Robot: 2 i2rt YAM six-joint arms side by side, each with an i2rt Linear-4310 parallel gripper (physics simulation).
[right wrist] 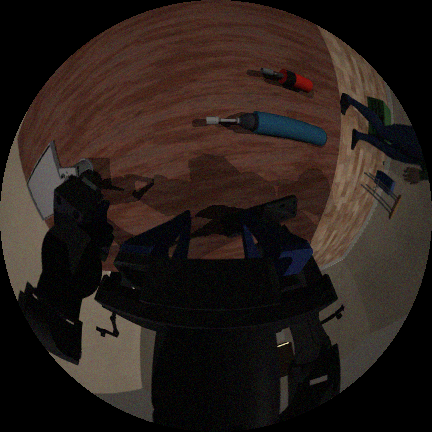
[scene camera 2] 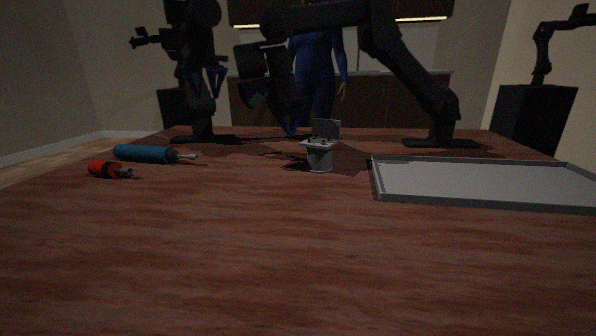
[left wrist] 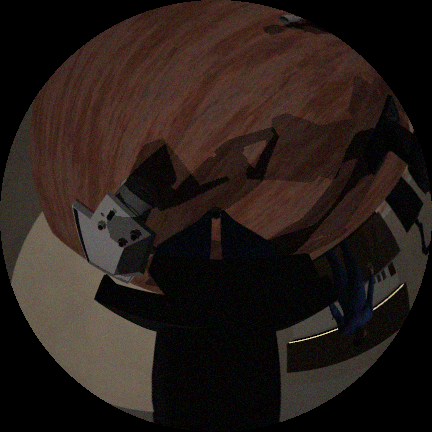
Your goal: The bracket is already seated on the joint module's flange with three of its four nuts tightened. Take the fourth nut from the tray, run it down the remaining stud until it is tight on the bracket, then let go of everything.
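Places are measured from the left arm's base along level axes (x left, y back, z up), in centimetres.
Pixels of known places: left gripper, fingertip midpoint: (right wrist: 106,203) (scene camera 2: 291,136) (left wrist: 215,215); right gripper, fingertip midpoint: (right wrist: 215,215) (scene camera 2: 207,97); left arm's base at its link origin: (scene camera 2: 438,144); right arm's base at its link origin: (right wrist: 260,215) (scene camera 2: 203,140).
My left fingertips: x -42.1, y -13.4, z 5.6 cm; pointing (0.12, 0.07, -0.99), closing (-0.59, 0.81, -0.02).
Ahead of a thing's pixels: the offset from my left fingertips to its top centre. "spot": to the spot under its first point. Level surfaces: height alone.
The grey joint module {dy -8.5, dx +7.6, dz +1.8 cm} (scene camera 2: 320,161) stands upright on the table with the bracket (scene camera 2: 326,129) (left wrist: 120,227) (right wrist: 66,172) on top. Dark studs and nuts show on the bracket's flat plate; which stud is bare is too small to tell. My left gripper (scene camera 2: 291,134) (left wrist: 215,215) is shut on a small dark nut {dy -0.3, dx -0.5, dz +0.5 cm} (left wrist: 216,213) at its fingertips, low and to the picture's left of the module, apart from it. My right gripper (scene camera 2: 206,95) (right wrist: 215,215) is part open and empty, raised at the picture's left. The grey tray {dy -14.2, dx +40.3, dz -4.0 cm} (scene camera 2: 475,177) (left wrist: 91,240) (right wrist: 42,185) shows no nut.
A blue driver {spot: dy -8.1, dx -36.4, dz -2.9 cm} (scene camera 2: 142,153) (right wrist: 290,128) and a shorter red driver {dy -16.6, dx -37.7, dz -2.2 cm} (scene camera 2: 103,169) (right wrist: 298,81) lie on the wooden table {dz -5.6 cm} (scene camera 2: 300,260) at the picture's left. The tray lies at the right. A person in blue (scene camera 2: 315,70) stands beyond the table.
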